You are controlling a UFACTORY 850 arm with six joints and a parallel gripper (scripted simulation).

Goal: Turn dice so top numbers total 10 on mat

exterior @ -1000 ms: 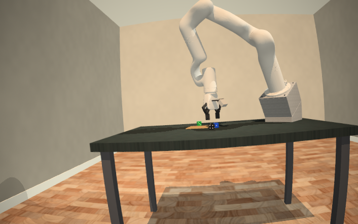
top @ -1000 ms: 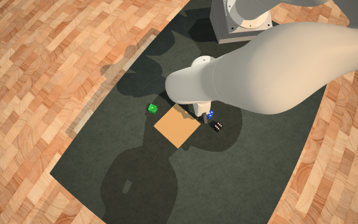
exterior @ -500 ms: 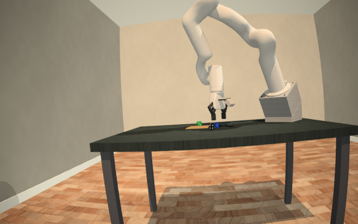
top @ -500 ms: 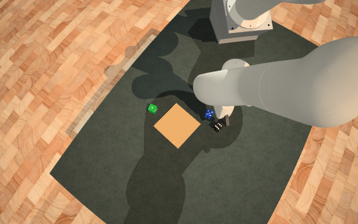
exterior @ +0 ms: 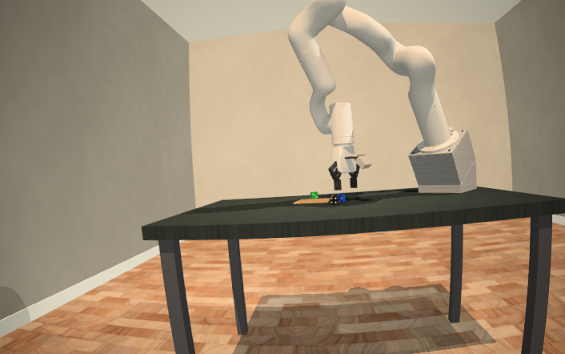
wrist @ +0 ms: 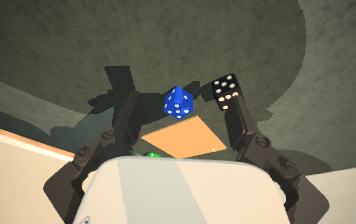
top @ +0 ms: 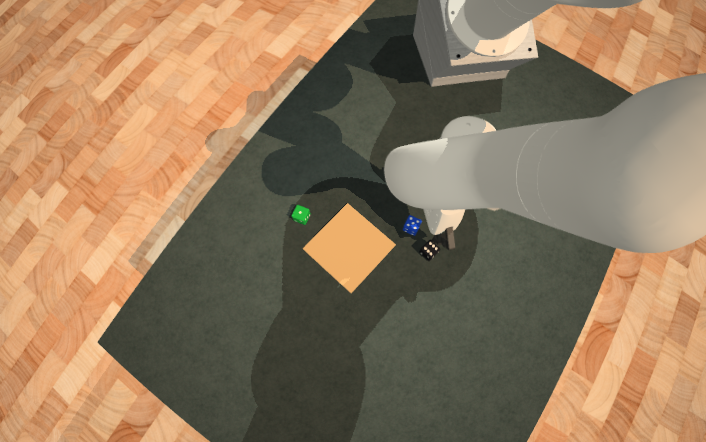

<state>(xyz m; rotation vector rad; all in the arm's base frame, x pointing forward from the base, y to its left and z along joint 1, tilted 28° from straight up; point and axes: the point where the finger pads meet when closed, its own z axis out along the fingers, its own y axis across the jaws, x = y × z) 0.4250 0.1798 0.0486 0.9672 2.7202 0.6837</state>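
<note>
The blue die lies 5 cm below my hand, 3 cm to the right of it and 3 cm ahead of it. The rest, counted from my hand: green die 22 cm to the right, 17 cm ahead, 5 cm below; black die 5 cm below, 4 cm ahead, 3 cm to the left; orange mat 15 cm ahead, 10 cm to the right, 6 cm below.
</note>
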